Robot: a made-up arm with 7 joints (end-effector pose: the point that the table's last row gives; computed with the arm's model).
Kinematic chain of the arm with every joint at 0, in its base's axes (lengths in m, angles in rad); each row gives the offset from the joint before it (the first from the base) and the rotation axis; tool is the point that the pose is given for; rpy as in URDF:
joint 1: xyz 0 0 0.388 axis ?
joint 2: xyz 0 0 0 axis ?
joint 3: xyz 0 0 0.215 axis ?
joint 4: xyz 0.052 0 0 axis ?
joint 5: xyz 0.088 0 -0.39 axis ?
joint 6: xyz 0 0 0 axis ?
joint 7: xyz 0.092 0 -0.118 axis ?
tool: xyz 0 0 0 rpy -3.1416 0 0
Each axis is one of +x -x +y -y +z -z.
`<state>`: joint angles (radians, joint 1 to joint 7).
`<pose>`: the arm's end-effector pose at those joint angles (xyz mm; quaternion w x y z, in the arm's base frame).
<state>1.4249 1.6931 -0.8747 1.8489 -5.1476 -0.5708 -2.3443</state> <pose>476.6 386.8 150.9 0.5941 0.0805 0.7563 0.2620</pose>
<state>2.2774 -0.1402 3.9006 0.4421 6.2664 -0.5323 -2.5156</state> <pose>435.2 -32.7 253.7 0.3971 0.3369 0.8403 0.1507</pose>
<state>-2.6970 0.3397 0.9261 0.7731 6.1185 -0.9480 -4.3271</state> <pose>-90.4 -492.2 395.2 0.1665 0.2278 0.6794 -0.6773</pose>
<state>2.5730 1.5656 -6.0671 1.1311 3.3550 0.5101 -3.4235</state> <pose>-108.8 -80.2 -164.3 0.0491 -0.2386 -0.9689 0.0425</pose>
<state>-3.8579 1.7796 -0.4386 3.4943 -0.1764 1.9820 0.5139</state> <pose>-473.5 417.9 306.2 0.1502 0.5522 0.7689 0.2851</pose>
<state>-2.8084 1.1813 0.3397 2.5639 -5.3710 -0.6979 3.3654</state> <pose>-661.4 -160.5 488.5 0.4456 0.4780 -0.4754 -0.5891</pose>
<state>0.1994 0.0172 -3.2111 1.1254 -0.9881 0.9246 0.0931</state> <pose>-561.7 -40.6 442.5 0.1406 0.2587 -0.8708 -0.3937</pose>
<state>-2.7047 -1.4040 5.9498 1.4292 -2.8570 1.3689 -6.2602</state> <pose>117.6 291.5 969.9 0.1770 -0.4539 -0.3303 -0.8084</pose>
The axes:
joint 1: +z
joint 2: +y
joint 3: +z
joint 4: -y
joint 5: -z
joint 6: +y
joint 7: -z

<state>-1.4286 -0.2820 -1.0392 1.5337 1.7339 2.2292 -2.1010</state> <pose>-271.1 -294.0 786.8 0.3968 0.5776 0.2073 0.6826</pose>
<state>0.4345 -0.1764 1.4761 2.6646 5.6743 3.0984 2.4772</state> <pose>-79.7 145.2 857.5 0.0481 0.8003 -0.5530 0.2267</pose>
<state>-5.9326 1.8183 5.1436 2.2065 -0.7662 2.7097 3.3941</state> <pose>464.3 -176.1 243.6 0.4566 -0.3831 -0.1337 0.7918</pose>
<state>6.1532 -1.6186 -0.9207 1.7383 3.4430 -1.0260 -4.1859</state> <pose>-276.5 -280.7 671.3 0.2198 0.4029 -0.1547 0.8749</pose>
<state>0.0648 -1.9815 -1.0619 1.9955 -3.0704 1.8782 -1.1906</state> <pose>-599.2 -359.5 299.7 0.0623 -0.7528 0.5075 0.4146</pose>
